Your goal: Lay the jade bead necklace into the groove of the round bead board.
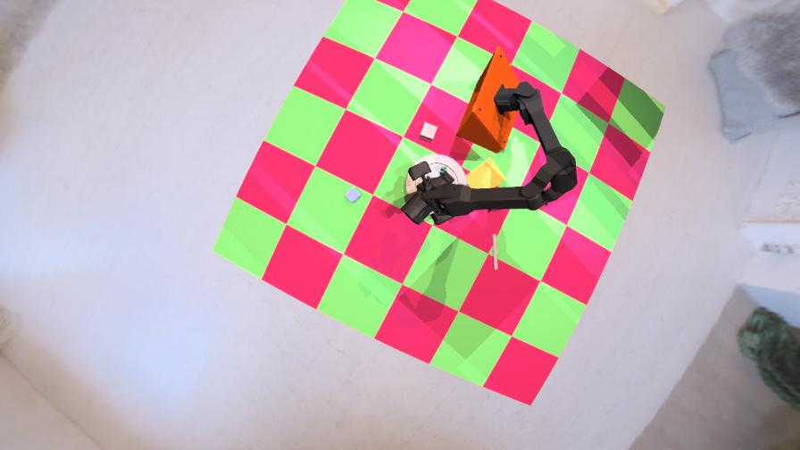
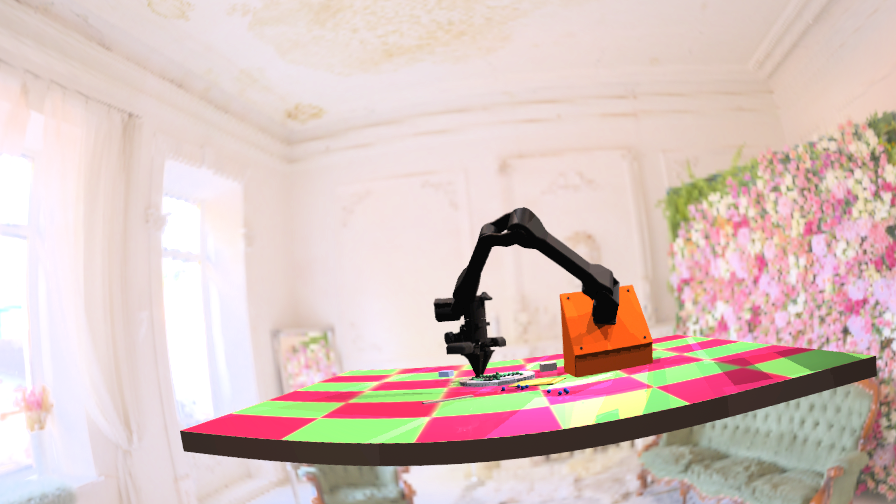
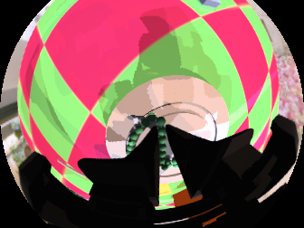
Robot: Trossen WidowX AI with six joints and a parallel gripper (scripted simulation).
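Right now the round bead board is 50 mm behind my gripper tip, 10 mm to the left of it and 10 mm below it. The rest, counted from my gripper tip: pale blue cube 130 mm ahead, 210 mm to the right, 10 mm below; white cube 180 mm behind, 110 mm to the right; yellow patch 160 mm behind, 130 mm to the left, 10 mm below.
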